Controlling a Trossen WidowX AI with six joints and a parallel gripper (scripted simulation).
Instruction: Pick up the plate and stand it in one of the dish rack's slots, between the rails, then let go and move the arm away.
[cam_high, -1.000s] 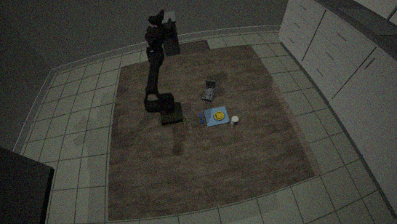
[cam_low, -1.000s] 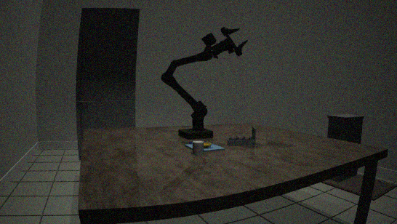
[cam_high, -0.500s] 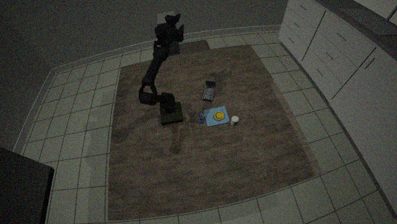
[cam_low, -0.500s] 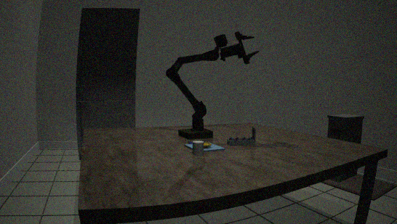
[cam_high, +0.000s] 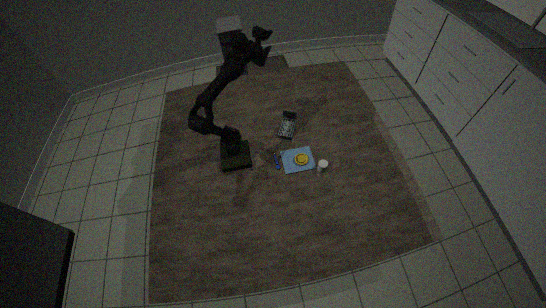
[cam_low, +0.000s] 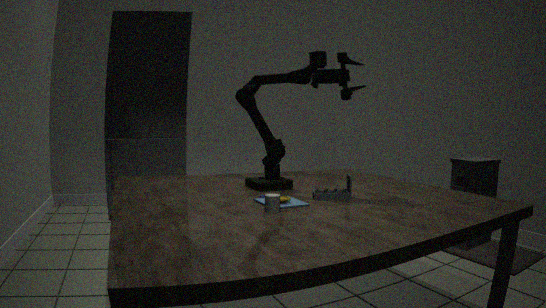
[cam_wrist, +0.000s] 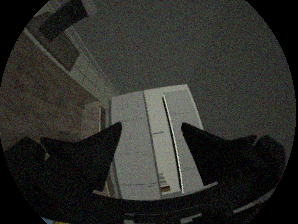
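My gripper tip is now 20 mm past the yellow plate, 380 mm to the left of it and 430 mm above it. Also, from my gripper tip: dish rack: 170 mm to the right, 420 mm below; white cup: 50 mm ahead, 460 mm to the right, 420 mm below; light blue cloth: 30 mm behind, 360 mm to the right, 440 mm below.
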